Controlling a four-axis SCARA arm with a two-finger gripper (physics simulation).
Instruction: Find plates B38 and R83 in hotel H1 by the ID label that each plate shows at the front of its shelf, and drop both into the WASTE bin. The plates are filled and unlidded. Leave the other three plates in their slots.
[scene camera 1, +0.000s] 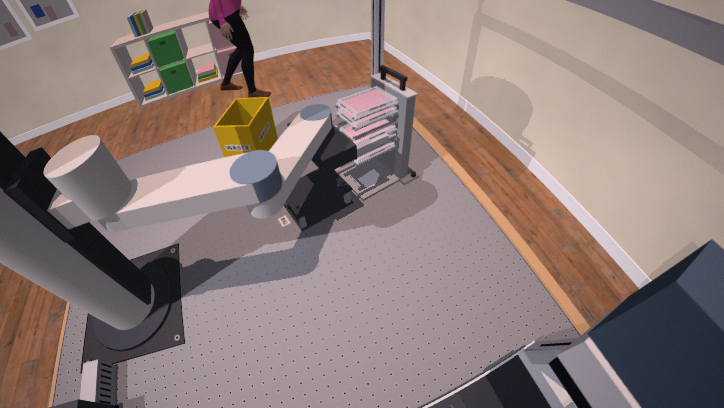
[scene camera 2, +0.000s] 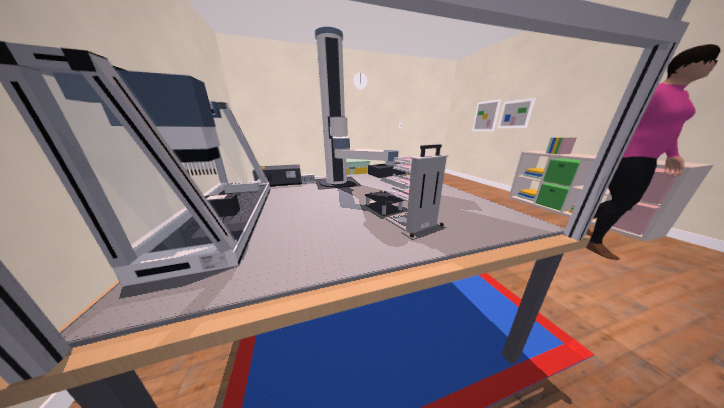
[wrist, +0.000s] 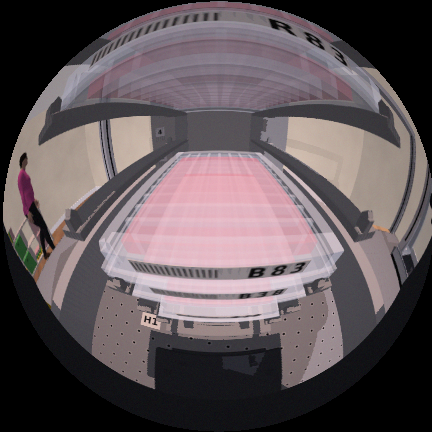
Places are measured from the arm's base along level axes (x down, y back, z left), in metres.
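Where they show: gripper, fingertip midpoint: (scene camera 1: 374, 127) (wrist: 218, 175); arm's base, link origin: (scene camera 1: 135, 305) (scene camera 2: 336, 184).
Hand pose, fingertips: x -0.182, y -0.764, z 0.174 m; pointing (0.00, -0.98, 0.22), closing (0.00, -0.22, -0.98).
Things, the pixels of their top centre, and the offset from my fingertips. "*": a spot on its surface instead.
- plate B83, top centre: (wrist: 218, 170) (scene camera 1: 367, 126) (scene camera 2: 411, 180) dx -0.012, dy +0.022, dz -0.005 m
- Plate B38, surface spot: (wrist: 262, 294) * dx +0.010, dy +0.079, dz -0.035 m
- further plate, top centre: (wrist: 218, 238) (scene camera 1: 367, 143) (scene camera 2: 410, 193) dx +0.044, dy +0.022, dz -0.005 m
- yellow WASTE bin, top centre: (scene camera 1: 241, 111) dx -0.031, dy +0.329, dz +0.219 m
Hotel H1 (scene camera 1: 406, 136) (scene camera 2: 426, 195) stands at the table's far side in scene camera 1, with pink filled plates stacked in it. In the wrist view, plate R83 (wrist: 307, 35) is at the top, above plate B83 (wrist: 217, 215). Plate B38 (wrist: 262, 294) shows close below B83; a further plate (wrist: 218, 312) lies under it, its label unreadable. My gripper (wrist: 218, 175) reaches into the hotel under B83 and is shut on B38; its fingertips are partly hidden. The yellow WASTE bin (scene camera 1: 260, 132) stands left of the hotel in scene camera 1, its opening upward.
A low black stand (scene camera 1: 324, 202) (scene camera 2: 385, 201) is in front of the hotel, below the gripper. The arm's column (scene camera 2: 330, 101) stands behind it. A large framed machine (scene camera 1: 673, 293) (scene camera 2: 167, 101) stands on the table. A person (scene camera 1: 238, 45) (scene camera 2: 653, 126) is beyond the table.
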